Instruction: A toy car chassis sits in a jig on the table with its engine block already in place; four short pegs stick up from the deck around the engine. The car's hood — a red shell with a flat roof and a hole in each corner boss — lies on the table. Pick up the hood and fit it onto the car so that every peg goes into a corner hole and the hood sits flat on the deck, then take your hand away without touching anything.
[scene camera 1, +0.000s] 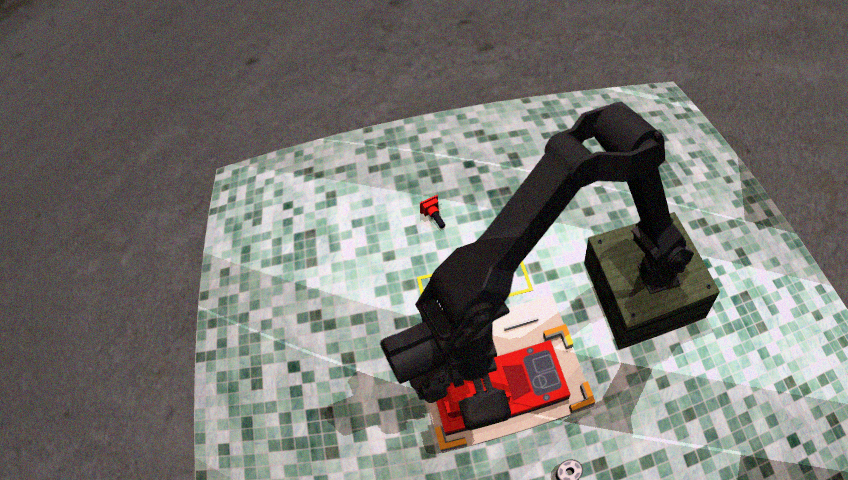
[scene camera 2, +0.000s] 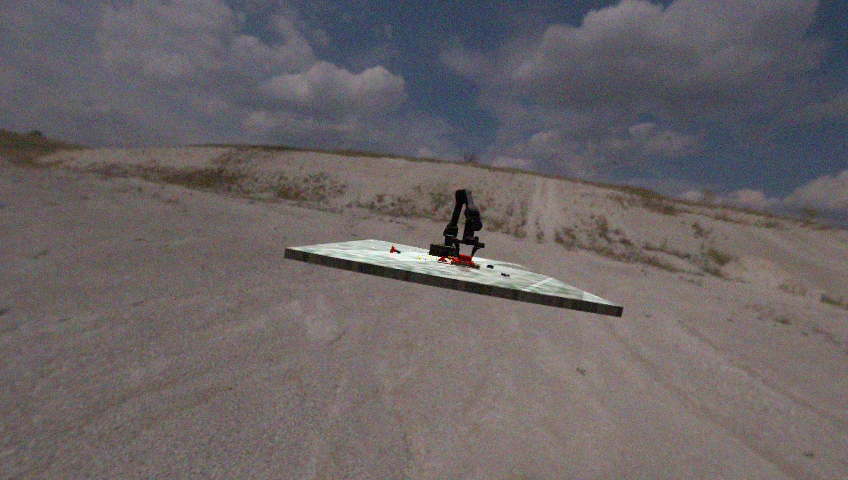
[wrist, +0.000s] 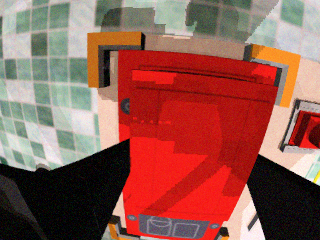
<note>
My gripper (scene camera 1: 474, 389) holds a hood (scene camera 1: 454, 395).
The hood is seen too in the wrist view (wrist: 193, 137). My gripper also shows in the wrist view (wrist: 190, 151).
</note>
